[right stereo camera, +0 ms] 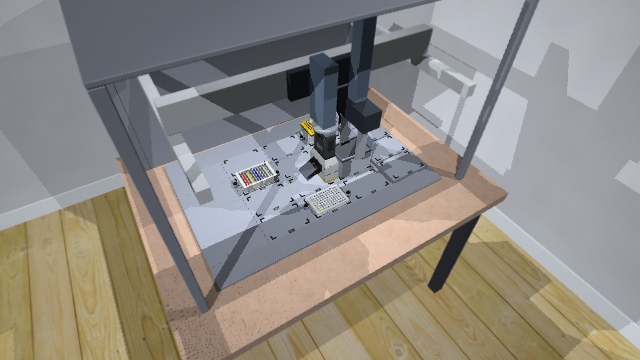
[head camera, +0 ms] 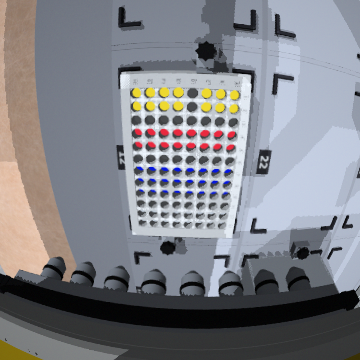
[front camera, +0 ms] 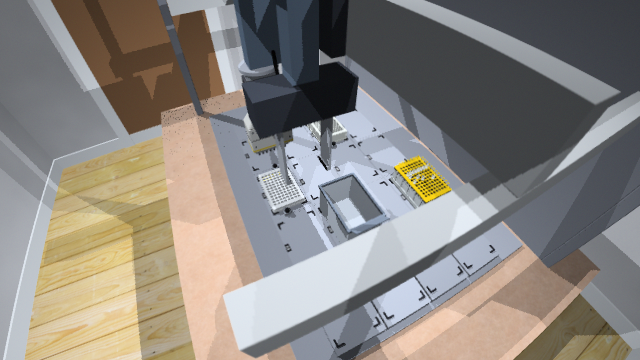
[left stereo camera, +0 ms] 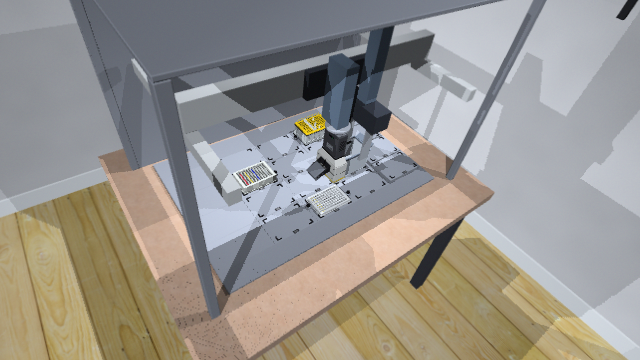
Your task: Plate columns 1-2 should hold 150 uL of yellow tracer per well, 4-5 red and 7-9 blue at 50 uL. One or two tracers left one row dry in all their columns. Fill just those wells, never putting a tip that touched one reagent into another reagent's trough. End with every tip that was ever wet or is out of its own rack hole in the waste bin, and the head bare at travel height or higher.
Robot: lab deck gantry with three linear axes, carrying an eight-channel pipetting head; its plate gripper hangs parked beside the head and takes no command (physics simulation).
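Note:
The white plate [front camera: 280, 197] [head camera: 128, 165] [left stereo camera: 328, 200] [right stereo camera: 327, 200] shows yellow, red and blue wells in the head view. One row is dark in both yellow columns; red and blue show in every row of theirs. The pipetting head [front camera: 270, 142] [left stereo camera: 332, 162] [right stereo camera: 326, 165] hangs low over the deck beside the plate; its nozzles [head camera: 192, 283] show no tips that I can make out. The parked gripper [front camera: 306, 175] is open and empty, partly in front of the plate. The reagent troughs [left stereo camera: 259, 185] [right stereo camera: 260, 187] hold red, yellow and blue. The yellow tip rack [front camera: 434, 186] [left stereo camera: 302, 123] has some white tips.
The grey waste bin [front camera: 328, 212] stands between the plate and the tip rack in the front view. The pale gantry side rail [front camera: 350, 270] crosses the foreground there. Frame posts [left stereo camera: 190, 200] [right stereo camera: 160, 210] stand at the near left corner of the deck.

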